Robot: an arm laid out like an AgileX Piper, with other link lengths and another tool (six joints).
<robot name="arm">
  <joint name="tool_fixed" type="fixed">
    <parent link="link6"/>
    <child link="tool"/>
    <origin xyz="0.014 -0.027 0.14" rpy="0 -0.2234 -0.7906"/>
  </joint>
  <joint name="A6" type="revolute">
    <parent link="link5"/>
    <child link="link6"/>
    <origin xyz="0 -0.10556 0" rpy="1.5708 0 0"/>
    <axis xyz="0 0 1"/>
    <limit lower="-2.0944" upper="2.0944"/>
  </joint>
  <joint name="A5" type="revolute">
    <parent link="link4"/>
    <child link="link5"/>
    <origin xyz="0 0 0" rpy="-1.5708 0 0"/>
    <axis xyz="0 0 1"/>
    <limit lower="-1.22" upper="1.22"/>
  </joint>
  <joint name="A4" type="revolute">
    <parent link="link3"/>
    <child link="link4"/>
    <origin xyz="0.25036 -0.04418 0" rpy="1.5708 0 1.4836"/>
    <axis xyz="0 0 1"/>
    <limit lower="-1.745" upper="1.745"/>
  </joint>
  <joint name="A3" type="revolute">
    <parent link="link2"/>
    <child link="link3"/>
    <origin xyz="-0.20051 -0.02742 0"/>
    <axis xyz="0 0 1"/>
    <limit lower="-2.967" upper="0"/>
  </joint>
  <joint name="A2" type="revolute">
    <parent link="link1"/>
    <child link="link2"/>
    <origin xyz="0 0 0" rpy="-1.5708 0 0"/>
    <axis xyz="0 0 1"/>
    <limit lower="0" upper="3.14"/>
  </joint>
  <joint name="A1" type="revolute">
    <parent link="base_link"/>
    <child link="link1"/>
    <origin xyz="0 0 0.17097"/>
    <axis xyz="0 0 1"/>
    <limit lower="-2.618" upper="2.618"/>
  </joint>
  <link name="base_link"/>
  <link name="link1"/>
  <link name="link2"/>
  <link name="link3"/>
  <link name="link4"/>
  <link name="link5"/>
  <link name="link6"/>
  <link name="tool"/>
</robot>
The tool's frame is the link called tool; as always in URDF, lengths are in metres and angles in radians.
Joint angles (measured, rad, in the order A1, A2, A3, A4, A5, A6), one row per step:
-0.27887, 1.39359, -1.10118, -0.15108, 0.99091, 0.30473
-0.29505, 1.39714, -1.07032, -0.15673, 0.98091, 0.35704
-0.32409, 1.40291, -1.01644, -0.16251, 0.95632, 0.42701
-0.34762, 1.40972, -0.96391, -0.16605, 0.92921, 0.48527
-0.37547, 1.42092, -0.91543, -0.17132, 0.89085, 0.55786
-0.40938, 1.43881, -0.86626, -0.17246, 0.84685, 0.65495
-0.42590, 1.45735, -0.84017, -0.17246, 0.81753, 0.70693
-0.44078, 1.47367, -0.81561, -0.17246, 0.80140, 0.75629
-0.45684, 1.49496, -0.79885, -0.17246, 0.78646, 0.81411
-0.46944, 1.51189, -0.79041, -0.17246, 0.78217, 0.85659
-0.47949, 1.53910, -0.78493, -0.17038, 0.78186, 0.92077
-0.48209, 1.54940, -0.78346, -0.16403, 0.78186, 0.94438
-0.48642, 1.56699, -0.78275, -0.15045, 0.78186, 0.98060
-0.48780, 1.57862, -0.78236, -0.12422, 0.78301, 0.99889
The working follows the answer.
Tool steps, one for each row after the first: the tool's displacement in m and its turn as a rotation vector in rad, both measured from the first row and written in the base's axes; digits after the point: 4 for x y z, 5 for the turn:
-0.0090, -0.0026, -0.0106, 0.01799, 0.01329, -0.06185
-0.0234, -0.0064, -0.0280, 0.04361, 0.03260, -0.15101
-0.0366, -0.0079, -0.0447, 0.06621, 0.05111, -0.22430
-0.0479, -0.0104, -0.0606, 0.08851, 0.05581, -0.31299
-0.0604, -0.0118, -0.0782, 0.12084, 0.05510, -0.43186
-0.0668, -0.0115, -0.0896, 0.13910, 0.05754, -0.49375
-0.0754, -0.0099, -0.1000, 0.15669, 0.06995, -0.55440
-0.0829, -0.0086, -0.1095, 0.17496, 0.07873, -0.62471
-0.0890, -0.0075, -0.1159, 0.18769, 0.08917, -0.67866
-0.0961, -0.0041, -0.1240, 0.20623, 0.10599, -0.75366
-0.0981, -0.0016, -0.1270, 0.21715, 0.11145, -0.78339
-0.1007, 0.0028, -0.1317, 0.23658, 0.11979, -0.83177
-0.1011, 0.0090, -0.1351, 0.26235, 0.12595, -0.86706

Tool pose at each row, in the base's axes (x y z in m, rotation vector in rad; rounded; the steps above come from the unrounded poses):
0.2881, -0.1387, 0.1125, -0.39149, 2.57927, -0.32249
0.2791, -0.1412, 0.1020, -0.30888, 2.60933, -0.31929
0.2648, -0.1451, 0.0845, -0.18807, 2.64897, -0.31448
0.2516, -0.1466, 0.0678, -0.08712, 2.68076, -0.30765
0.2402, -0.1491, 0.0520, 0.03787, 2.69720, -0.30769
0.2278, -0.1505, 0.0343, 0.20848, 2.70462, -0.30443
0.2214, -0.1502, 0.0230, 0.29785, 2.70772, -0.30004
0.2127, -0.1485, 0.0125, 0.38492, 2.71840, -0.29456
0.2052, -0.1472, 0.0030, 0.48612, 2.72225, -0.29139
0.1991, -0.1462, -0.0033, 0.56362, 2.72677, -0.28992
0.1920, -0.1427, -0.0114, 0.67232, 2.73211, -0.28605
0.1900, -0.1403, -0.0145, 0.71679, 2.73173, -0.27972
0.1875, -0.1359, -0.0192, 0.78986, 2.72903, -0.26706
0.1870, -0.1297, -0.0226, 0.84705, 2.72492, -0.24199

